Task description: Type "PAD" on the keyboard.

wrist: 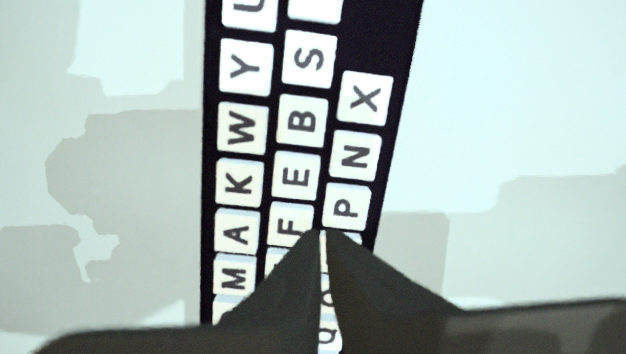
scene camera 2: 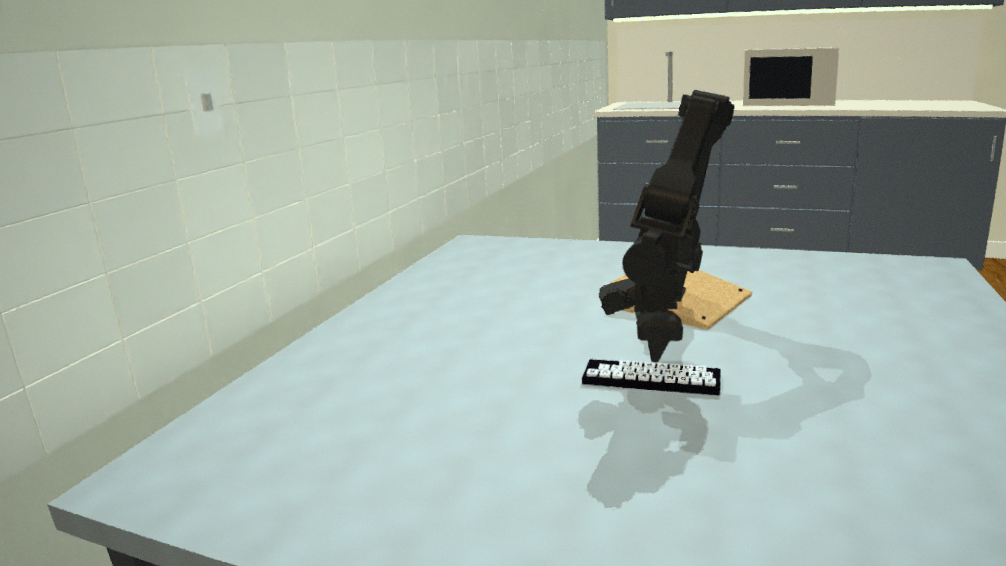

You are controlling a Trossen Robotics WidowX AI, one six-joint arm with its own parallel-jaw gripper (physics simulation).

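Places are measured from the arm's base along level axes (x ahead, y left, z up), in metres.
Where they show: gripper, fingertip midpoint: (wrist: 321, 241) (scene camera 2: 654, 361).
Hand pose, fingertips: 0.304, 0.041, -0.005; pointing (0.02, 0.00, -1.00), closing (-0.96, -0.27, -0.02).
Note:
Each offset is from my fingertips to the top centre of the thing, as dx, dy, dz. Level surfaces: height alone.
The black keyboard @(+0.011, -0.002, -0.010) (scene camera 2: 650, 385) (wrist: 380, 40) with white letter keys lies on the table, running lengthwise up the wrist view. In that view the P key @(-0.007, -0.009, -0.010) (wrist: 347, 207) shows just ahead and right of the fingertips, and the A key @(+0.030, +0.010, -0.010) (wrist: 236, 231) is in the left row. Below the M key @(+0.027, +0.030, -0.010) (wrist: 234, 278), part of a white key shows, its letter hidden by the finger. My gripper (scene camera 2: 655, 359) (wrist: 321, 241) is shut and empty, pointing down over the keyboard, its tips appearing between the F key @(+0.011, +0.003, -0.010) (wrist: 289, 226) and the P key. Whether they touch it I cannot tell.
A wooden base board (scene camera 2: 728, 299) lies behind the keyboard, under the arm. The pale blue table @(dz -0.028) (scene camera 2: 351, 422) has its left edge near the tiled wall (scene camera 2: 211, 211). Shadows of the arm fall around the keyboard. Grey cabinets (scene camera 2: 784, 165) and a microwave (scene camera 2: 824, 77) are in the background.

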